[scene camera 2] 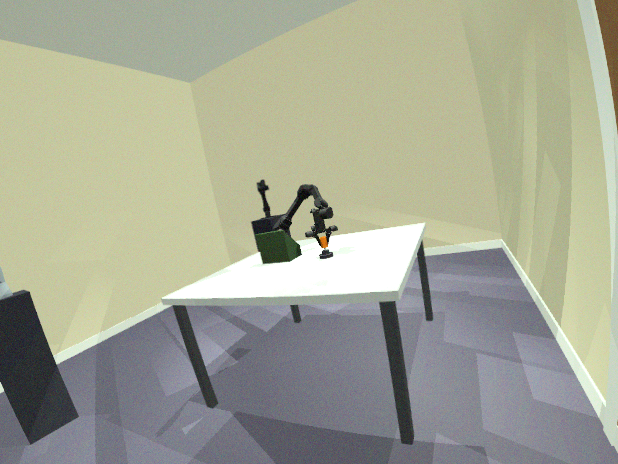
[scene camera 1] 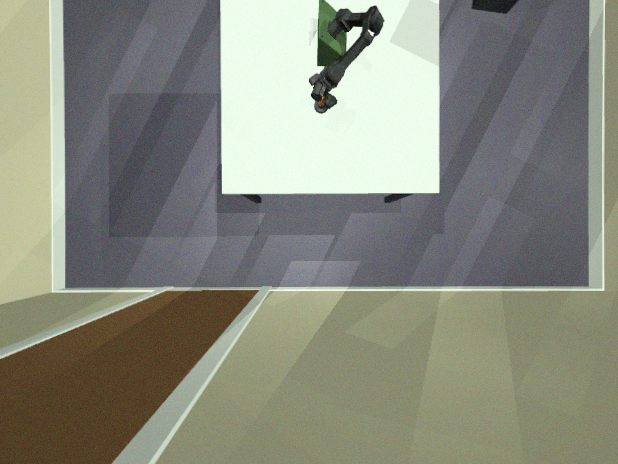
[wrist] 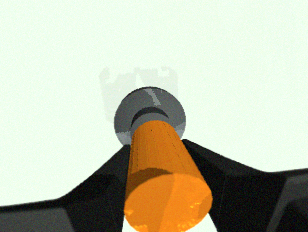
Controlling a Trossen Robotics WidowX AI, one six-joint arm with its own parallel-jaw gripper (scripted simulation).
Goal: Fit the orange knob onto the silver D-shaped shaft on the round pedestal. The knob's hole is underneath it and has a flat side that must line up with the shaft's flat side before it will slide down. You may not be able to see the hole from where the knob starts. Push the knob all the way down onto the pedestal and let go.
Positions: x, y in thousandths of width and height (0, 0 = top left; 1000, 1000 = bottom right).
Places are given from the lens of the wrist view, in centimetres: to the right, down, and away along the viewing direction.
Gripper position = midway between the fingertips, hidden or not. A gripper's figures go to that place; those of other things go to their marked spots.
my gripper (wrist: 508, 631): 0, 2, 11
pedestal (wrist: 469, 450): -1, -1, 14
